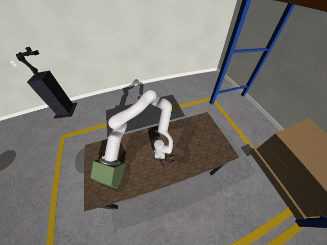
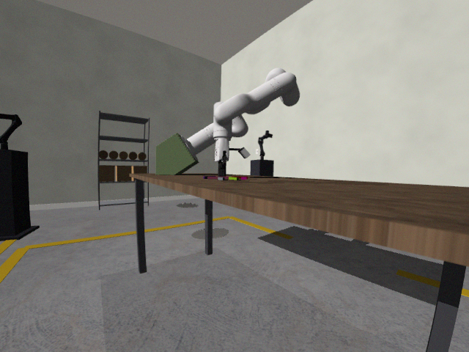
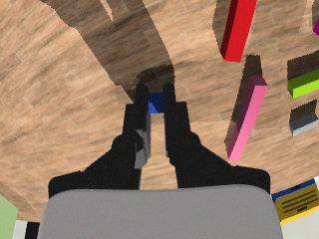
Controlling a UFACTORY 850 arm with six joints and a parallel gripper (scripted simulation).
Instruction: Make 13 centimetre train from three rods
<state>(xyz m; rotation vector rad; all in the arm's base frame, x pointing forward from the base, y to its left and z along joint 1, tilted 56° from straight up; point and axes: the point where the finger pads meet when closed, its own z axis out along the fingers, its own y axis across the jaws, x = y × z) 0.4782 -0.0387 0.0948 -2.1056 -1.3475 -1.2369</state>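
Right now the purple rod is 2 cm ahead of my hand, 6 cm to the right of it and 2 cm below it. The rest, counted from my hand: blue rod 2 cm below; pink rod 6 cm ahead, 4 cm to the right, 2 cm below; red rod 6 cm ahead, 6 cm to the left, 2 cm below.
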